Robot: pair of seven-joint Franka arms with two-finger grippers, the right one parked.
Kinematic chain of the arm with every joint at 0, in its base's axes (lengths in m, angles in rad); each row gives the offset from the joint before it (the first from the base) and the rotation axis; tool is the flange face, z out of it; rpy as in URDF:
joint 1: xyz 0 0 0.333 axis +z
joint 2: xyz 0 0 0 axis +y
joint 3: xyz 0 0 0.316 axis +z
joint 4: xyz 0.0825 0 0 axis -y
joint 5: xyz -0.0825 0 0.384 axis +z
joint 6: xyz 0 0 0 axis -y
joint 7: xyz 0.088 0 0 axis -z
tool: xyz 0 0 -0.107 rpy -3.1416 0 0
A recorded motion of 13 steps. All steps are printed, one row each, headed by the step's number.
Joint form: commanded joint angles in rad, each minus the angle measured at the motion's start. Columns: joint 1, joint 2, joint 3, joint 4, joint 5, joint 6, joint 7.
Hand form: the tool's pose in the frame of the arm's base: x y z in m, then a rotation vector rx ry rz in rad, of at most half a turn. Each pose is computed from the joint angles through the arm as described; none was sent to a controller.
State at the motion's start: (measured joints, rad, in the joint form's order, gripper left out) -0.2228 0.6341 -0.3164 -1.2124 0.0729 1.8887 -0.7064
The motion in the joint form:
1: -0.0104 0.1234 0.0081 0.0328 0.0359 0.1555 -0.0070
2: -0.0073 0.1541 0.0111 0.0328 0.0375 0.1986 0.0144
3: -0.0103 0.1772 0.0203 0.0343 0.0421 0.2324 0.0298
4: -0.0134 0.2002 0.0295 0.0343 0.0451 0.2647 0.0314
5: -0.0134 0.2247 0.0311 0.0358 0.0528 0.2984 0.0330
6: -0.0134 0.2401 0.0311 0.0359 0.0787 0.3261 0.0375
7: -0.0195 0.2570 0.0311 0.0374 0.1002 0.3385 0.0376
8: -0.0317 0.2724 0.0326 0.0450 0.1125 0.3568 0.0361
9: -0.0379 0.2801 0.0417 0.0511 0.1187 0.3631 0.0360
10: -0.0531 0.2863 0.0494 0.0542 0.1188 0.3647 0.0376
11: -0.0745 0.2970 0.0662 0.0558 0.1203 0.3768 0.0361
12: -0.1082 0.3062 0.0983 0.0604 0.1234 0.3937 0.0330
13: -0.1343 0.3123 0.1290 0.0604 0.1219 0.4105 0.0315
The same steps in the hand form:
1: 0.6898 -0.3278 0.3651 2.9560 0.3318 0.0768
2: 0.6960 -0.3257 0.3461 2.9476 0.3124 0.0923
3: 0.7005 -0.3243 0.3319 2.9471 0.2965 0.1129
4: 0.7042 -0.3229 0.3167 2.9449 0.3008 0.1270
5: 0.7073 -0.3228 0.3021 2.9402 0.2992 0.1431
6: 0.7095 -0.3228 0.2932 2.9492 0.2771 0.1759
7: 0.7084 -0.3268 0.2823 2.9634 0.2548 0.1850
8: 0.7072 -0.3347 0.2758 2.9641 0.2344 0.2037
9: 0.7086 -0.3346 0.2724 2.9707 0.2306 0.2169
10: 0.7056 -0.3416 0.2684 2.9769 0.2134 0.2166
11: 0.7025 -0.3489 0.2605 2.9862 0.1976 0.2259
12: 0.6996 -0.3578 0.2542 3.0014 0.1766 0.2557
13: 0.6981 -0.3622 0.2488 3.0134 0.1648 0.2816

